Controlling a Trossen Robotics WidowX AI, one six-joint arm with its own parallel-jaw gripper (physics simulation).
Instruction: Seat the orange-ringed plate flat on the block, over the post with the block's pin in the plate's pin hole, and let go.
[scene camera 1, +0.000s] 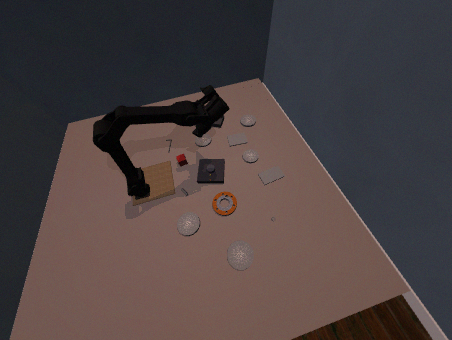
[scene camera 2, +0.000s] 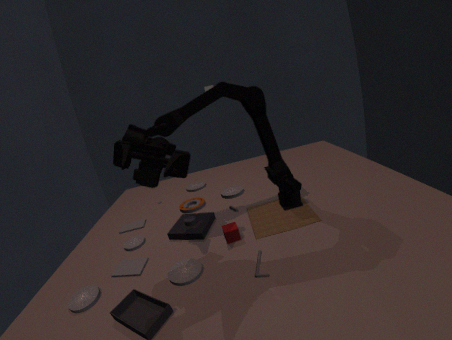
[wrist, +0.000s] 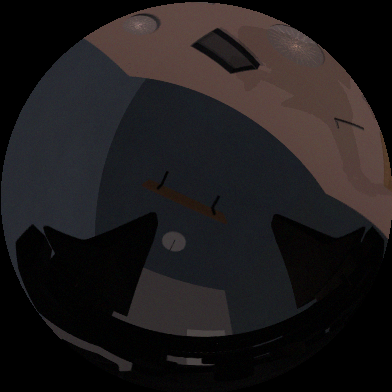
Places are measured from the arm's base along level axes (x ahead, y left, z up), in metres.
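Pixels of known places: gripper, between the fingertips: (scene camera 1: 192, 95) (scene camera 2: 143, 171) (wrist: 217, 220); arm's base, origin of its link: (scene camera 1: 142, 191) (scene camera 2: 291, 203).
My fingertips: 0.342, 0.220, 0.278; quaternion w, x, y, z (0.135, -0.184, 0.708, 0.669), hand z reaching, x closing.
For each thing: its top centre in the pictures, then the offset to it from my fingertips, as dx, dy, dz. "spot": a spot on its surface instead.
- orange-ringed plate, centre of its top: (scene camera 2: 191, 203) (scene camera 1: 224, 202) +0.014, -0.389, -0.267
- dark square block, centre of its top: (scene camera 2: 189, 218) (scene camera 1: 210, 167) -0.004, -0.213, -0.240
- round post, a spot on its surface: (scene camera 2: 190, 219) (scene camera 1: 209, 167) spot: -0.008, -0.207, -0.241
- red cube, centre of its top: (scene camera 2: 229, 227) (scene camera 1: 180, 157) -0.133, -0.110, -0.240
- L-shaped key, centre of its top: (scene camera 2: 263, 261) (wrist: 349, 128) (scene camera 1: 167, 145) -0.200, +0.024, -0.274
The orange-ringed plate (scene camera 1: 216, 203) (scene camera 2: 183, 206) lies flat on the table beside the block, apart from it, with an open centre and small holes in its ring. The dark square block (scene camera 1: 218, 176) (scene camera 2: 202, 223) stands flat, with a round post (scene camera 1: 210, 168) (scene camera 2: 190, 219) rising from its middle. The pin is too small to make out surely. My gripper (scene camera 1: 207, 111) (scene camera 2: 150, 162) (wrist: 217, 220) is open and empty, high above the table on the dark tray's side of the block, away from the plate. The plate and block do not show in the wrist view.
A red cube (scene camera 1: 182, 160) (scene camera 2: 231, 233) and a wooden board (scene camera 1: 161, 181) (scene camera 2: 270, 221) lie between block and arm base. A dark tray (scene camera 2: 115, 312) (wrist: 245, 68), an L-shaped key (scene camera 1: 170, 145) (scene camera 2: 258, 264), several pale domed discs and two flat grey tiles (scene camera 1: 271, 175) (scene camera 1: 237, 139) are around.
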